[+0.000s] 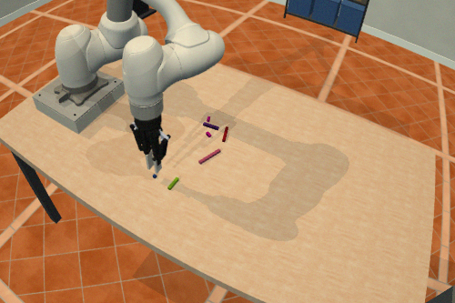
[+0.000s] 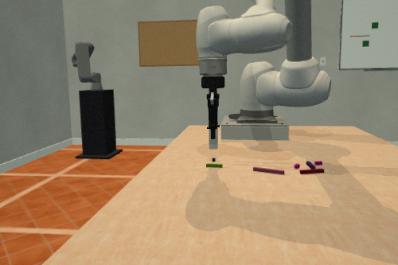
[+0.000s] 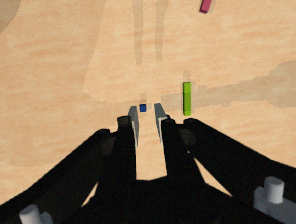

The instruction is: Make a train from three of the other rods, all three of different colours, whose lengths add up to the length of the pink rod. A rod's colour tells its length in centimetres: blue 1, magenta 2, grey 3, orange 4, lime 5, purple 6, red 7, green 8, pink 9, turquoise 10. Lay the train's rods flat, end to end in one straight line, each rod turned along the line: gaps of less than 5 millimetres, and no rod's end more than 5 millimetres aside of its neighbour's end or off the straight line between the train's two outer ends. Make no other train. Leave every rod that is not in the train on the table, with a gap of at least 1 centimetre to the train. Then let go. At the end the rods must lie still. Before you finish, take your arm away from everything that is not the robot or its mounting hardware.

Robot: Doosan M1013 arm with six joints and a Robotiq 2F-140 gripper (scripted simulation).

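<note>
The blue rod is 70 mm below my hand. Also, from my hand: pink rod: 170 mm to the left, 100 mm ahead, 70 mm below; lime rod: 70 mm below, 60 mm ahead, 10 mm to the left; purple rod: 300 mm to the left, 70 mm below, 30 mm ahead.
</note>
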